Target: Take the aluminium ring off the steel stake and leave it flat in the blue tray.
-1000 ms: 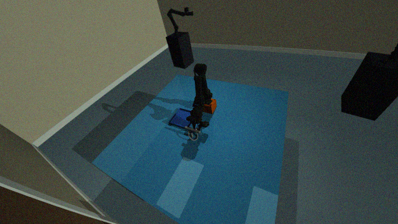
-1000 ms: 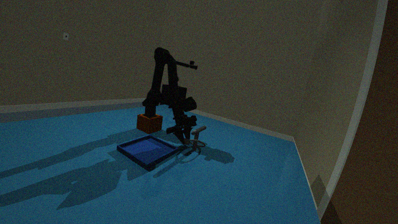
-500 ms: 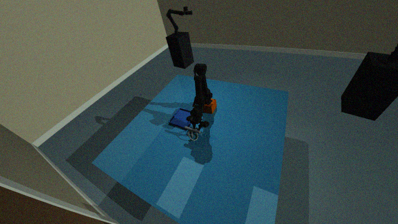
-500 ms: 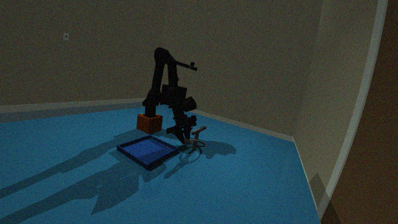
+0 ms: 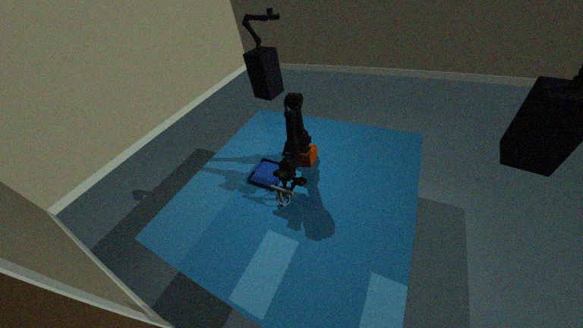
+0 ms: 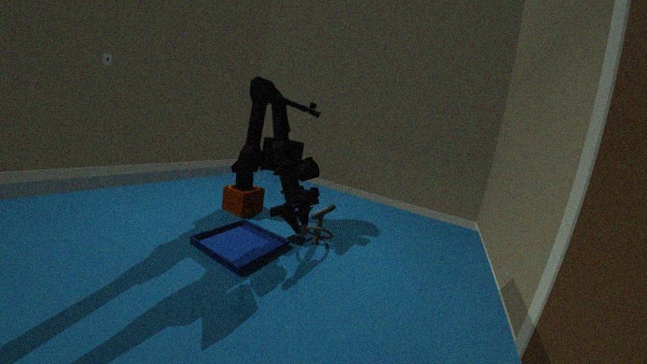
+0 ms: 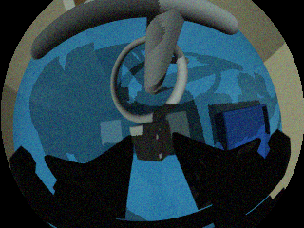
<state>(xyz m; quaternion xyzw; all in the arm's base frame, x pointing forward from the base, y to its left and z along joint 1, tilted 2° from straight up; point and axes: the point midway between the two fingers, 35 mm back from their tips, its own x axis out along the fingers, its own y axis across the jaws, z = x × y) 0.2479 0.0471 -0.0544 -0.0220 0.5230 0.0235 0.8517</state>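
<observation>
The aluminium ring is 5 cm ahead of my gripper tip, 1 cm to the left of it and 2 cm above it. From my gripper tip the other things lie so: blue tray (5 cm behind, 19 cm to the right).
</observation>
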